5 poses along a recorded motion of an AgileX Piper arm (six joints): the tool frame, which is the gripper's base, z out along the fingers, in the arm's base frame.
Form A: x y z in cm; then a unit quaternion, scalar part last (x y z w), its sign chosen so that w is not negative.
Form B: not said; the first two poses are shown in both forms.
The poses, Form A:
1: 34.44, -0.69, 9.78, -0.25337, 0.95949, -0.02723, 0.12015
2: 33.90, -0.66, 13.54, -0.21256, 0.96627, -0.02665, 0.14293
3: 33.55, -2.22, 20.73, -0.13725, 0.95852, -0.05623, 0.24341
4: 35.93, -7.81, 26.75, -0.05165, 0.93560, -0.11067, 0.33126
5: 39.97, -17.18, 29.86, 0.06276, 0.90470, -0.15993, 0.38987
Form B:
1: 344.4, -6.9, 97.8, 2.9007, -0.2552, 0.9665, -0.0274
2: 339.0, -6.6, 135.4, 2.8548, -0.2148, 0.9763, -0.0269
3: 335.5, -22.2, 207.3, 2.6498, -0.1415, 0.9882, -0.0580
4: 359.3, -78.1, 267.5, 2.4663, -0.0547, 0.9916, -0.1173
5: 399.7, -171.8, 298.6, 2.3406, 0.0682, 0.9824, -0.1737
